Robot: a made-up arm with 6 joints.
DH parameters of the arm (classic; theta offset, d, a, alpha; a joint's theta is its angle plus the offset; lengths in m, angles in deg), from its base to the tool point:
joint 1: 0 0.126 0 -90
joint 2: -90 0 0.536 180
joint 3: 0 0 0 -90
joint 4: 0 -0.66 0 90
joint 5: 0 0.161 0 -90
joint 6: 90 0 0 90
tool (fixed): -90 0 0 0
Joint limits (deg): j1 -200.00..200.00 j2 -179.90..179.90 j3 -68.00..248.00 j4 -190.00..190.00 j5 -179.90..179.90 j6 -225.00..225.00
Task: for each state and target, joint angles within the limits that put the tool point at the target. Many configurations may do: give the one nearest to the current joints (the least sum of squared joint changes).
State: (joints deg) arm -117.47 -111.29 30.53 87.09 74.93 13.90
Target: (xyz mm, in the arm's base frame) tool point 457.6 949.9 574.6
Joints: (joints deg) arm -116.17 -88.97 37.08 87.06 74.93 13.90
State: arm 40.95 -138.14 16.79 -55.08 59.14 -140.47
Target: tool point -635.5 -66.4 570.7
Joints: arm 0.21 -113.75 1.26 -66.55 59.14 -140.47
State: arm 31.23 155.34 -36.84 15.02 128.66 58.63
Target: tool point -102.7 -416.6 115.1
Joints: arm 54.42 179.77 -55.14 9.33 128.66 58.63
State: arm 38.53 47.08 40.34 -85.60 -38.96 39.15
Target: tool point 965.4 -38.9 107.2
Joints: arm -0.59 48.31 28.23 -79.66 -38.96 39.15
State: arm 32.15 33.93 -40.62 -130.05 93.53 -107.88
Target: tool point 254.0 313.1 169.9
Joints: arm 36.01 -7.76 -43.73 -130.20 93.53 -107.88
